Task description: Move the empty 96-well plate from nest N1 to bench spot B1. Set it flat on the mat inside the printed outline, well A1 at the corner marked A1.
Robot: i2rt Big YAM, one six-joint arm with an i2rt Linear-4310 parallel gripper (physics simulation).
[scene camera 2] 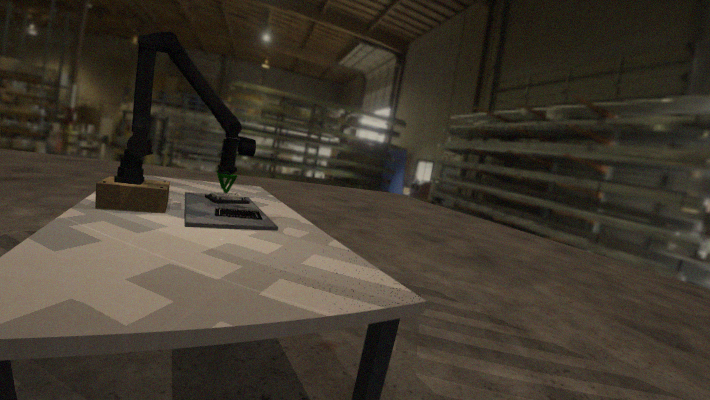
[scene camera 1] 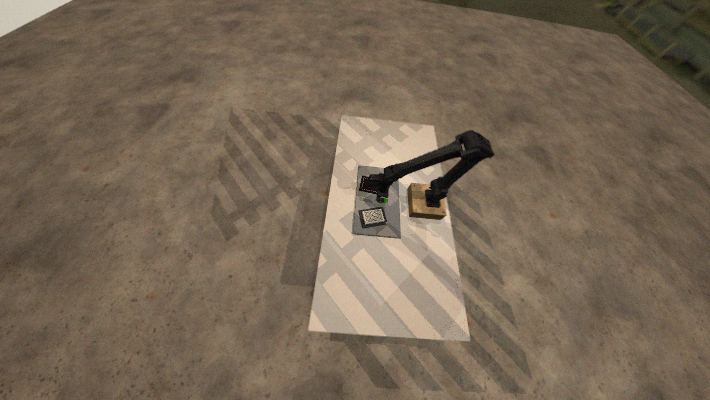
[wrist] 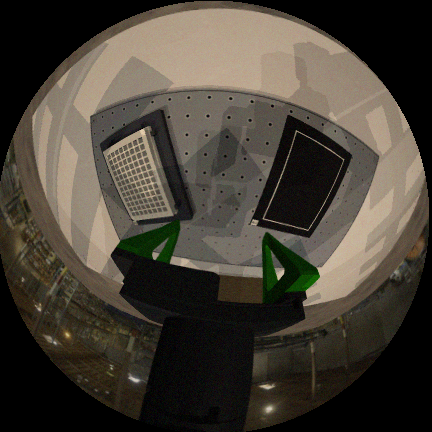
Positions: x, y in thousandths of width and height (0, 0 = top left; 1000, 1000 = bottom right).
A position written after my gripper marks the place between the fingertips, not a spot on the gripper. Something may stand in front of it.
My gripper (wrist: 513, 534) is open, with nothing in its grasp. Also in view: a white well plate (wrist: 311, 381).
